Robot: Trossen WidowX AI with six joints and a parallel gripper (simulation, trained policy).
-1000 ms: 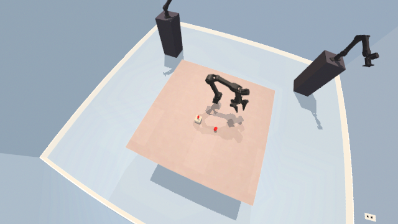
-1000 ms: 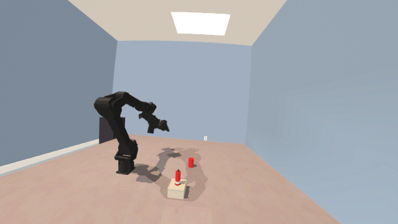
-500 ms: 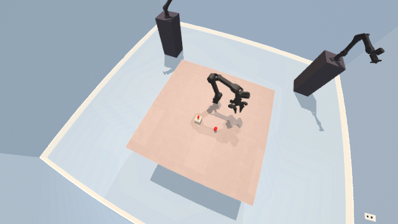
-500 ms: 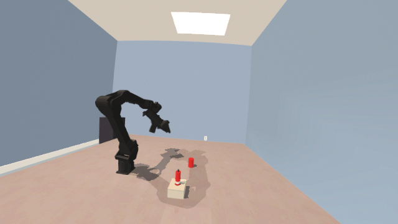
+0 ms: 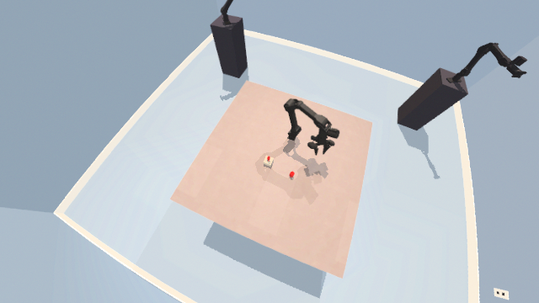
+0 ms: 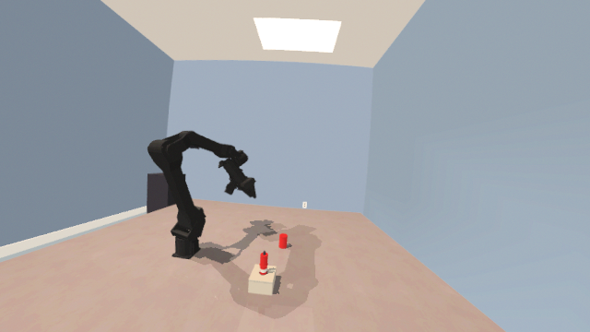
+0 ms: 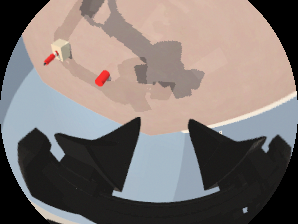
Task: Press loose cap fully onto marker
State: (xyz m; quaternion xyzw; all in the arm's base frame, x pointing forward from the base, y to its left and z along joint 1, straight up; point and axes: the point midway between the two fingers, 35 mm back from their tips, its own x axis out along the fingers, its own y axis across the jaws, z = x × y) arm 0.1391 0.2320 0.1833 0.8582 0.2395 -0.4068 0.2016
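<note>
Right now the red cap is 170 mm ahead of my gripper tip, 130 mm to the right of it and 130 mm below it. Round my gripper tip: cream holder block: 130 mm ahead, 340 mm to the right, 140 mm below.
</note>
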